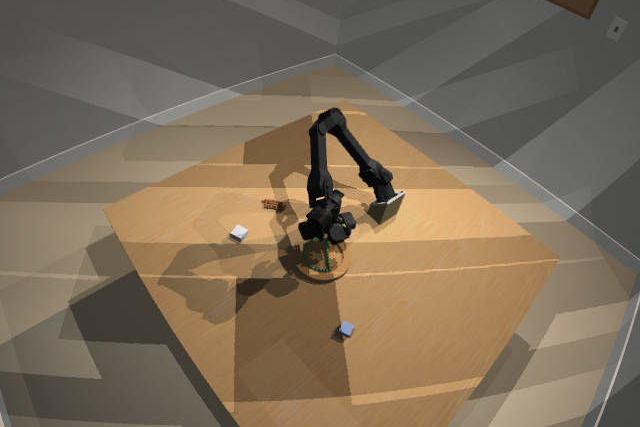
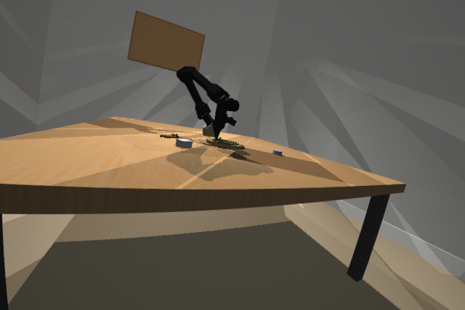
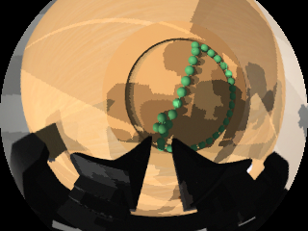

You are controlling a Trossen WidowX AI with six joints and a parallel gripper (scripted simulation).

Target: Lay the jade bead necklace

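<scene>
Right now my gripper tip is 4 cm to the right of the round wooden bead board, 4 cm short of it and 1 cm above it. The rest, counted from my gripper tip: blue block (30 cm to the left, 13 cm ahead, 1 cm below); then pale grey block (24 cm ahead, 17 cm to the right).
</scene>
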